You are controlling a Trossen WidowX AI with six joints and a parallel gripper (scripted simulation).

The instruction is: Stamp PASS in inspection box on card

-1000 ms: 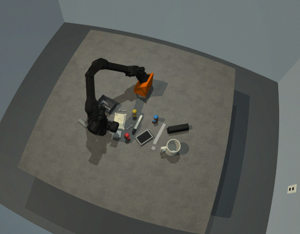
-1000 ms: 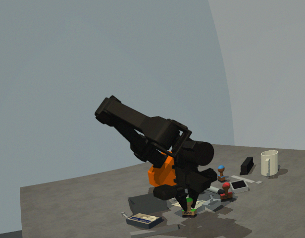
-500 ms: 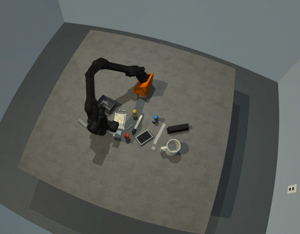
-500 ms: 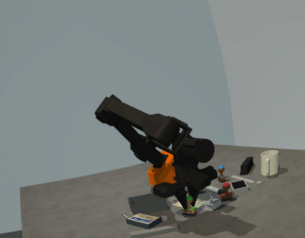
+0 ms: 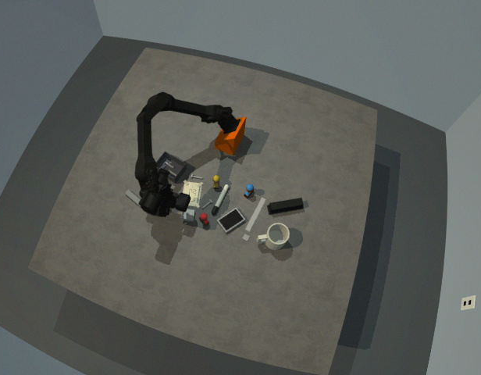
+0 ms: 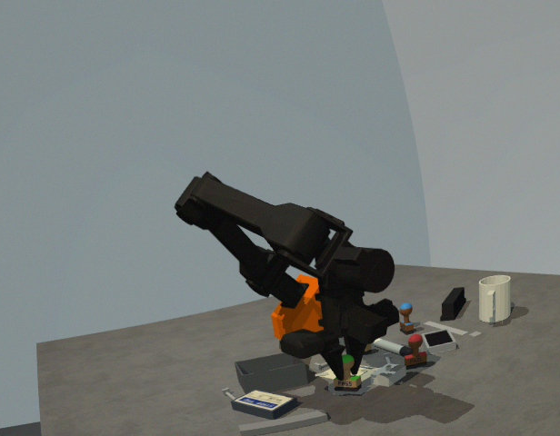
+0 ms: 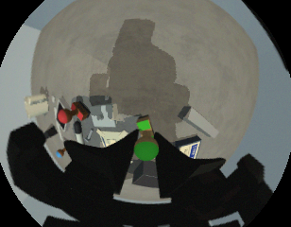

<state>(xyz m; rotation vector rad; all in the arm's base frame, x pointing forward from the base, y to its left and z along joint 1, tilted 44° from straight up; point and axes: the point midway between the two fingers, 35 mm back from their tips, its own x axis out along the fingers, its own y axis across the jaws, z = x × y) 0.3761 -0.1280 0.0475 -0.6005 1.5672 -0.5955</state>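
Now: gripper tip 40 mm past the black ink pad, 250 mm to the right of it and 30 mm above it. Round my gripper tip: cream card (90 mm behind, 60 mm to the left, 40 mm below); then green-topped PASS stamp (right at my gripper tip); then grey bar (20 mm ahead, 130 mm to the right, 30 mm below).
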